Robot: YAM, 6 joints.
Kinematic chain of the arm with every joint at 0, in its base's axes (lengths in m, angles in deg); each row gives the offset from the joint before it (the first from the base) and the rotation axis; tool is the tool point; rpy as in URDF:
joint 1: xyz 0 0 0.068 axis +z
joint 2: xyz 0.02 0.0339 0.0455 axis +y
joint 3: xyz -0.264 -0.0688 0 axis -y
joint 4: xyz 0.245 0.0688 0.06 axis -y
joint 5: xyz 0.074 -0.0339 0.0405 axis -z
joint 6: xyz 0.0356 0 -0.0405 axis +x
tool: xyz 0 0 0 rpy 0 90 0
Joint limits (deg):
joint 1: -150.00..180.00
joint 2: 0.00..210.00
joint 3: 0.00..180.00
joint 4: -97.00..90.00
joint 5: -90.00..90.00
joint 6: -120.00..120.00
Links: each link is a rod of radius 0.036 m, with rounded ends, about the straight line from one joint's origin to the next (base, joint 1, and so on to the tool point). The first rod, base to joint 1, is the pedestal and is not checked.
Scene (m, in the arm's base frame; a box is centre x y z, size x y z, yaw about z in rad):
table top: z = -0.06
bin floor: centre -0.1 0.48 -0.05 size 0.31 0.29 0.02 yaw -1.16
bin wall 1: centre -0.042 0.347 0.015 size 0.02 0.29 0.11 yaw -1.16
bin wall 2: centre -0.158 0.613 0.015 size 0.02 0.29 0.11 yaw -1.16
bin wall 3: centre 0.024 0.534 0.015 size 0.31 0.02 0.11 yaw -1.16
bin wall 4: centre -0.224 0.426 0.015 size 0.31 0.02 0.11 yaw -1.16
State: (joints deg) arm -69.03 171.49 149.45 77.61 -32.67 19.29
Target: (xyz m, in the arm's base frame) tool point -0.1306 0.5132 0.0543
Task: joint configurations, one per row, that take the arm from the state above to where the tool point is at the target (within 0.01 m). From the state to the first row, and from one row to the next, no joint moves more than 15 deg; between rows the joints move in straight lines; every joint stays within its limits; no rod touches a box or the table.
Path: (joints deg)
1: -69.48 156.91 152.23 77.81 -32.23 19.29
2: -69.92 142.33 155.00 78.01 -31.79 19.29
3: -70.37 127.75 157.78 78.22 -31.34 19.29
4: -70.81 113.17 160.56 78.42 -30.90 19.29
5: -71.26 98.58 163.34 78.62 -30.46 19.29
6: -71.70 84.00 166.11 78.82 -30.02 19.29
7: -72.15 69.42 168.89 79.02 -29.57 19.29
8: -72.59 54.84 171.67 79.22 -29.13 19.29
9: -73.04 40.26 174.45 79.43 -28.69 19.29
10: -73.48 25.68 177.22 79.63 -28.25 19.29
11: -73.93 11.10 180.00 79.83 -27.81 19.29

